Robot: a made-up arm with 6 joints.
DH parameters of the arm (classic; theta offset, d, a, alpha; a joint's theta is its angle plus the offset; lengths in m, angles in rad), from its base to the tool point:
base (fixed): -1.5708 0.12 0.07 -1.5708
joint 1: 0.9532 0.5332 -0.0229 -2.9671
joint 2: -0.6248 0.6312 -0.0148 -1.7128
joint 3: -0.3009 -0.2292 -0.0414 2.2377
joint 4: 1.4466 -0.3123 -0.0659 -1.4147
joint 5: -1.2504 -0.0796 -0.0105 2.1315
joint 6: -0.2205 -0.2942 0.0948 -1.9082
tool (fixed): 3.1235 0.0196 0 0
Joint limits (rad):
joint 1: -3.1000..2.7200
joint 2: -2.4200..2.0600
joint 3: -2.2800..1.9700
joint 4: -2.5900..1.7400
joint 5: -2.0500..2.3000
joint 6: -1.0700..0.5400
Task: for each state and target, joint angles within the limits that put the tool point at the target. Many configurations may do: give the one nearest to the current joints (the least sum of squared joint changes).
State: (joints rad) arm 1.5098 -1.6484 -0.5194 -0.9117 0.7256 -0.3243
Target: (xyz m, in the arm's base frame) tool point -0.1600 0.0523 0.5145
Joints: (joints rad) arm 1.5831 -1.7368 -1.2367 -1.2904 0.3542 -0.4135
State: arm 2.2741 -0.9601 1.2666 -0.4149 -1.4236 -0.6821
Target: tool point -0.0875 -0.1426 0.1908
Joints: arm 2.4057 -1.2878 1.3583 -0.2292 -0.7891 -0.5987
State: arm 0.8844 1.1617 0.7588 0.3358 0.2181 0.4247
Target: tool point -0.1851 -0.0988 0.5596
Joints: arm 1.1674 1.0532 1.5273 0.6690 0.4989 0.5400
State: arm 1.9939 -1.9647 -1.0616 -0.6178 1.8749 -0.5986
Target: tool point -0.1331 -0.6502 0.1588
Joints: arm 2.5963 -2.4200 -1.7797 -0.4479 1.7178 -0.4593
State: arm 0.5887 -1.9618 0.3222 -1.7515 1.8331 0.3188
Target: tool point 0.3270 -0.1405 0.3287
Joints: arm 1.5573 -2.4200 0.0243 -2.4298 1.1502 -0.2134
